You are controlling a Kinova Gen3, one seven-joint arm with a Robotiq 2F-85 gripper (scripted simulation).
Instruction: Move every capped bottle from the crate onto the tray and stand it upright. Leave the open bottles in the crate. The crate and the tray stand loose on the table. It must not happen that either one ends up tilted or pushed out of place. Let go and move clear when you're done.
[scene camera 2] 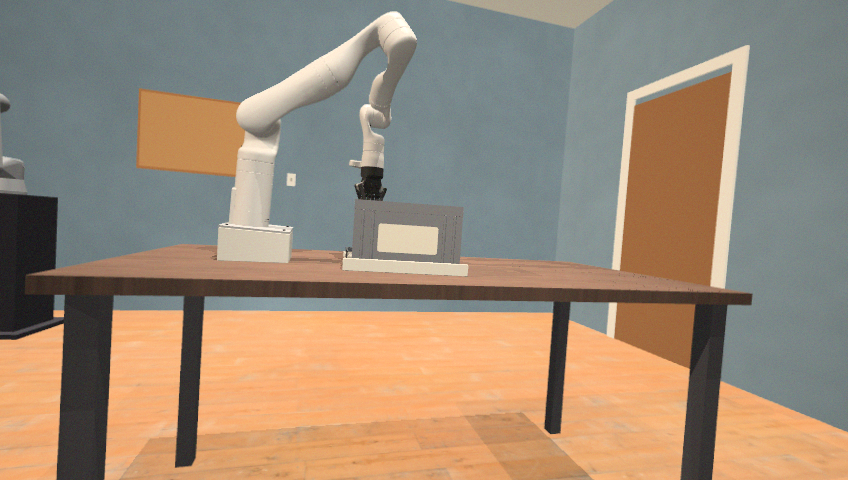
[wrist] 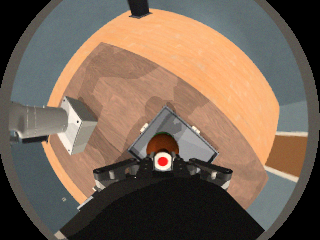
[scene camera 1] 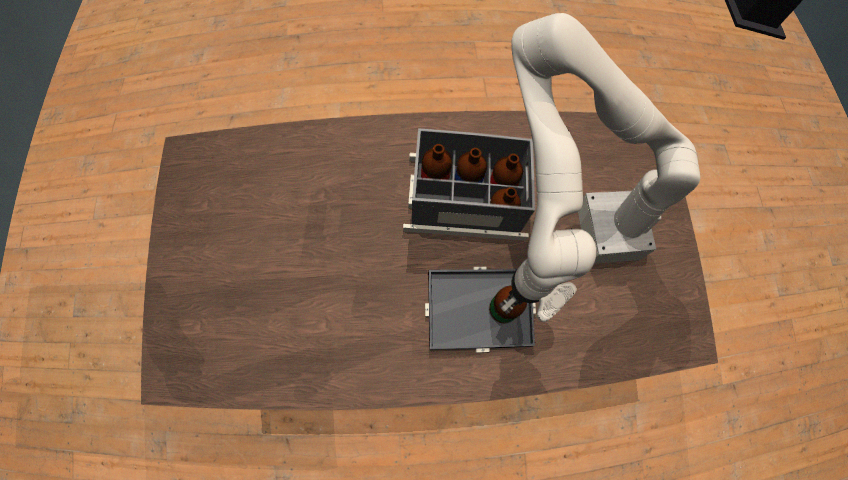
Labels:
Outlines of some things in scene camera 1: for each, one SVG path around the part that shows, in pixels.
A grey tray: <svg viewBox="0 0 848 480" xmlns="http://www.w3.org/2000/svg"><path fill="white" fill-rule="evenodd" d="M429 270L430 350L535 346L533 303L527 303L525 311L518 318L507 324L495 321L489 311L491 300L503 287L511 286L512 276L517 269Z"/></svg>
A crate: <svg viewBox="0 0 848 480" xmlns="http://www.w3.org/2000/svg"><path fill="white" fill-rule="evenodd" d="M418 128L412 196L412 224L520 233L535 211L532 139ZM521 200L521 207L486 204L490 203L496 191L507 189L508 187L515 188ZM518 155L519 162L523 167L523 176L519 185L490 184L490 161L492 174L494 165L499 159L510 154ZM479 148L487 162L483 183L454 181L454 172L456 172L459 157L472 148ZM436 144L443 145L452 157L452 169L449 180L421 178L422 158L425 152Z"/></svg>

